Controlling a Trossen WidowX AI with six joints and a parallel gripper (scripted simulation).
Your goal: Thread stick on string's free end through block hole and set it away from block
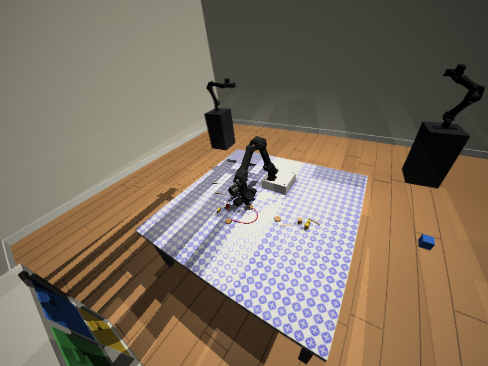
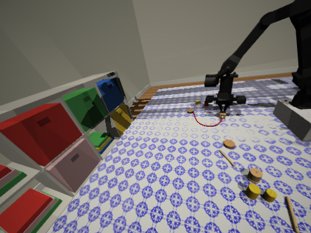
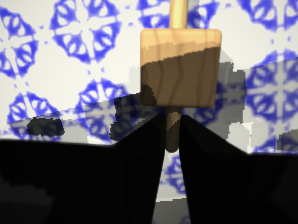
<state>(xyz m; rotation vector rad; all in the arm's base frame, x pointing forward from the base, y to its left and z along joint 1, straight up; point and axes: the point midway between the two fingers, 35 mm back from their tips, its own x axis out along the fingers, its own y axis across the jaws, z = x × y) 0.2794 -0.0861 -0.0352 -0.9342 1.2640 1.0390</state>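
Right now the wooden block is 3 cm to the left of my gripper tip, 1 cm ahead of it and 1 cm above it. From my gripper tip the other things lie so: red cylinder (13 cm to the right, 7 cm ahead, 1 cm above); round wooden button (18 cm ahead, 5 cm to the right); yellow cube (17 cm to the right, 12 cm ahead).
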